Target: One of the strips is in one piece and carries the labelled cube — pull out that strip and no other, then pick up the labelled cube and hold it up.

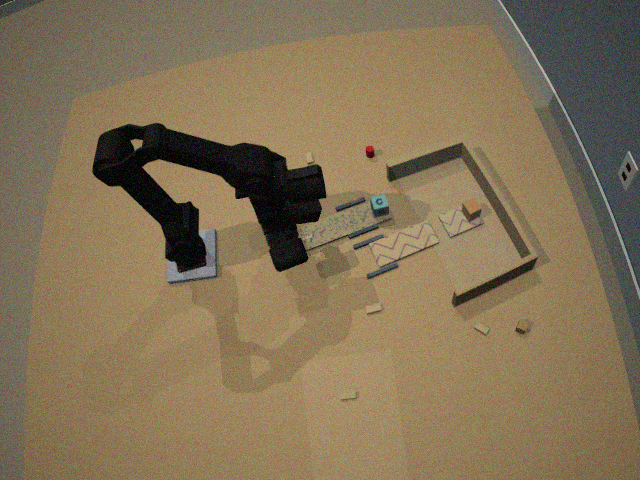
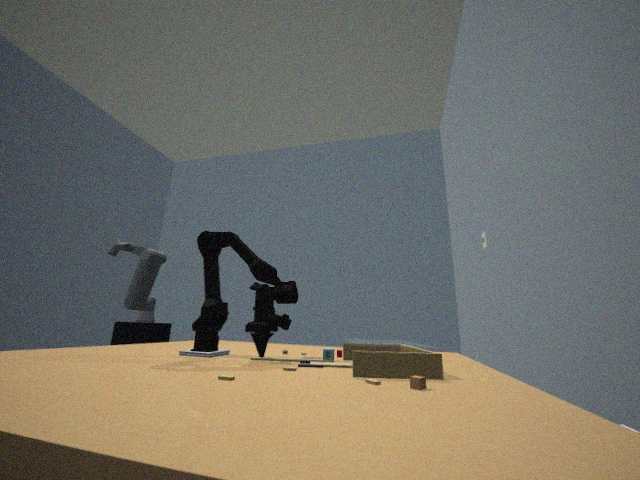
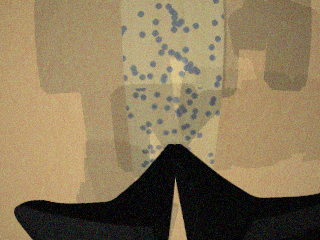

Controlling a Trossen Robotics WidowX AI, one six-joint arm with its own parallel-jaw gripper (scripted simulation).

Path:
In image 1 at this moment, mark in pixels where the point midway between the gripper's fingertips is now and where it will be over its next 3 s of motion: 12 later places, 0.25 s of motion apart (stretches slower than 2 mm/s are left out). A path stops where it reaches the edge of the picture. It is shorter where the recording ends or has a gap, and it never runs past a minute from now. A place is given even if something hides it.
My gripper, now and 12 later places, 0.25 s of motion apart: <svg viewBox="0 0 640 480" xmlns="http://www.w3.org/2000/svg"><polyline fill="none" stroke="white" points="285,244 283,236 290,231 302,227 314,222 327,216 340,210 353,205 366,199 374,195 378,195 379,198 380,202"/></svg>

